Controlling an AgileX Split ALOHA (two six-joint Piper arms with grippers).
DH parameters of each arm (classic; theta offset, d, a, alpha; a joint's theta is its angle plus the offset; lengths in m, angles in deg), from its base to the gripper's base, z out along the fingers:
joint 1: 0 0.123 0 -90
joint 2: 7.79 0 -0.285 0
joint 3: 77.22 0 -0.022 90
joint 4: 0 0.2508 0 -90
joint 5: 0 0 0.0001 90
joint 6: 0 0.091 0 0
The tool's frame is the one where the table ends.
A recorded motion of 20 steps. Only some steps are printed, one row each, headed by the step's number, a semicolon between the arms.
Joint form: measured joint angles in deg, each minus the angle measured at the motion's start. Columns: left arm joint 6, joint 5, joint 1, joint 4, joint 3, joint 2; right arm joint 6, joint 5, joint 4, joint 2, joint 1, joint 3.
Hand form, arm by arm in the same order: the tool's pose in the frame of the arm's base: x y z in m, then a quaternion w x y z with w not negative. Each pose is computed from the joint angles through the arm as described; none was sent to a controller.
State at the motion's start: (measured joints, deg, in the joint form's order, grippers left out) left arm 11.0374 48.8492 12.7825 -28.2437 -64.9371 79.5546; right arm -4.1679 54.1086 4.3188 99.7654 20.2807 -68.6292
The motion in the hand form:
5: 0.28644 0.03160 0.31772 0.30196 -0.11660 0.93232 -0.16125; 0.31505 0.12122 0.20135 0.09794 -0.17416 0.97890 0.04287
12: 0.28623 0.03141 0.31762 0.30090 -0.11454 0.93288 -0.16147; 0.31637 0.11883 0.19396 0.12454 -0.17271 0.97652 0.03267
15: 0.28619 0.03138 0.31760 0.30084 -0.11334 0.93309 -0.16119; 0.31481 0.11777 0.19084 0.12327 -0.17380 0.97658 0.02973
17: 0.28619 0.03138 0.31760 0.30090 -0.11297 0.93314 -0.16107; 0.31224 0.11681 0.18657 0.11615 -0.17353 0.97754 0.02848
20: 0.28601 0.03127 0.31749 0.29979 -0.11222 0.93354 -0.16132; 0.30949 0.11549 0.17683 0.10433 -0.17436 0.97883 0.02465
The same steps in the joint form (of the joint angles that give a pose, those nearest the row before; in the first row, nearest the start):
5: 0.22 0.21 0.00 0.00 0.00 0.00; 2.09 -5.25 -0.55 0.70 0.00 2.41
12: 0.45 0.39 0.00 -0.05 0.00 0.00; 3.36 -10.20 -2.68 0.69 0.00 4.51
15: 0.59 0.42 0.00 -0.05 0.00 0.00; 3.48 -10.77 -3.08 0.70 0.00 5.28
17: 0.64 0.42 0.00 -0.04 0.00 0.00; 3.52 -10.91 -3.08 0.80 0.00 6.14
20: 0.70 0.58 0.00 -0.05 0.00 0.00; 3.60 -11.57 -3.34 1.57 0.00 7.46

